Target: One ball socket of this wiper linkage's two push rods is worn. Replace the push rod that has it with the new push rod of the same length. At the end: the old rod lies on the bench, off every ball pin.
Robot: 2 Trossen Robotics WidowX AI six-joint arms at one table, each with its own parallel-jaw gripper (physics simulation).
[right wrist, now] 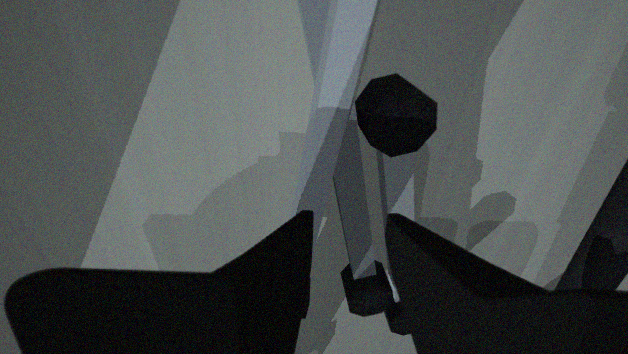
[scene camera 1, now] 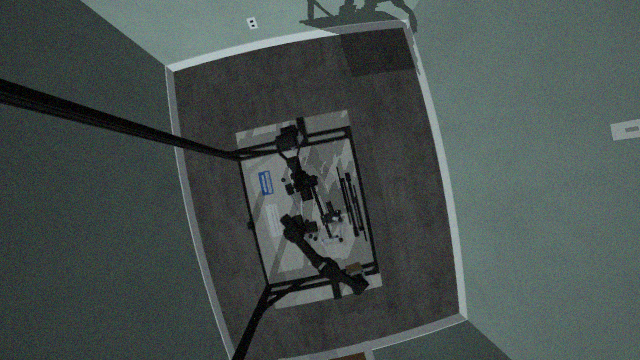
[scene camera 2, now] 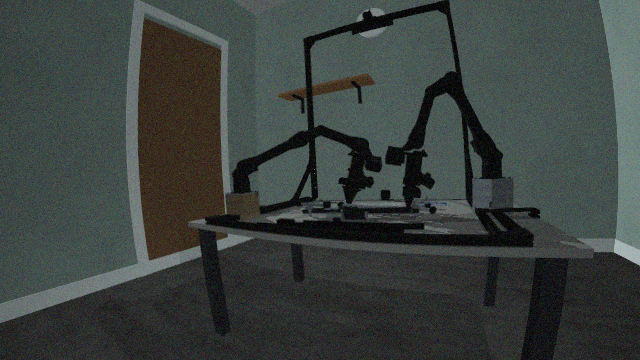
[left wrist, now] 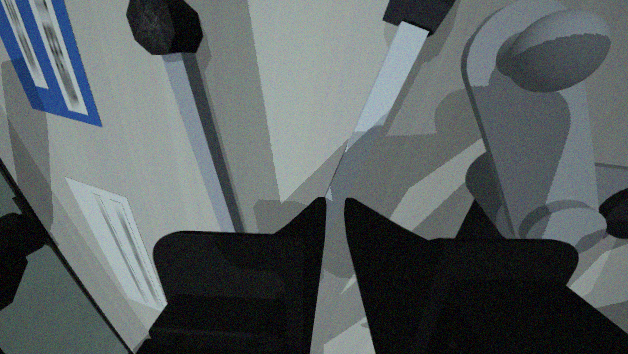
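My left gripper point(left wrist: 334, 205) point(scene camera 2: 409, 206) is down at the bench, its fingers nearly together on a pale push rod point(left wrist: 392, 82), whose dark square socket is at the upper right; the grip is shadowed. Another push rod point(left wrist: 192, 120) with a black socket lies to its left in the left wrist view. A grey crank point(left wrist: 530, 130) with a bare ball pin point(left wrist: 555, 50) is at the right. My right gripper point(right wrist: 349, 223) point(scene camera 2: 349, 201) is open over the linkage. Below it are a pale rod point(right wrist: 340, 75), a darker rod point(right wrist: 354, 200) and a black socket point(right wrist: 396, 115). Which rod is worn cannot be told.
A blue label point(scene camera 1: 265, 183) point(left wrist: 76, 55) and a white label point(scene camera 1: 272, 220) point(left wrist: 112, 235) lie toward the picture's left. Long dark bars point(scene camera 1: 353, 205) lie along the right edge of the table. A wooden block point(scene camera 2: 242, 204) stands under the right arm.
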